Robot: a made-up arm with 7 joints.
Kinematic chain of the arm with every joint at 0, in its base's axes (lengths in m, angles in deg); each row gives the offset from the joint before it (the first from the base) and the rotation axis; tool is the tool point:
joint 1: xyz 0 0.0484 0 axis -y
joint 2: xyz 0 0.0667 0 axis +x
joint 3: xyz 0 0 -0.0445 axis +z
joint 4: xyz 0 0 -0.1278 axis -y
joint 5: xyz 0 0 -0.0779 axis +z
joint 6: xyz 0 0 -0.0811 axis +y
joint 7: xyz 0 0 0 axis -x
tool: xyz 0 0 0
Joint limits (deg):
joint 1: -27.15..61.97
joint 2: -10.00..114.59
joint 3: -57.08..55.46
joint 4: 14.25..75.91
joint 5: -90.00..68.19
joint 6: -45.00..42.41
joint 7: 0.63..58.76
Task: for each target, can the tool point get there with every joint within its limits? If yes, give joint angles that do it. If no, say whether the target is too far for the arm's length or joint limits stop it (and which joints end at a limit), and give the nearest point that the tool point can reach.
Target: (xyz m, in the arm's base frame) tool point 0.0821 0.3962 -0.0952
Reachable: yes | joints -10.57 64.93 26.05 43.39 26.83 -17.17 16.15
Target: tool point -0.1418 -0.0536 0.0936
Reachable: no: joint limits stop it (at a limit: joint 1, joint 2, joint 3, joint 4) | nearest point -0.1384 0.2541 0.1727 | short by 0.318 m
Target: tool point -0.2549 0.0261 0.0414
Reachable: no: joint limits stop it (at a limit: joint 1, joint 2, joint 3, joint 4) | nearest point -0.1384 0.2541 0.1727 | short by 0.288 m
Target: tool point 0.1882 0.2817 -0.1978
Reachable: yes | joints 26.93 35.74 -12.68 30.28 22.78 8.54 52.74
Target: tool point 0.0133 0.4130 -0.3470
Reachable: no: too far | nearest point 0.0096 0.3291 -0.2493 | short by 0.129 m
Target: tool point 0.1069 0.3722 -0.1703
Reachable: yes | joints 16.77 51.60 8.26 19.76 47.46 -35.21 11.94
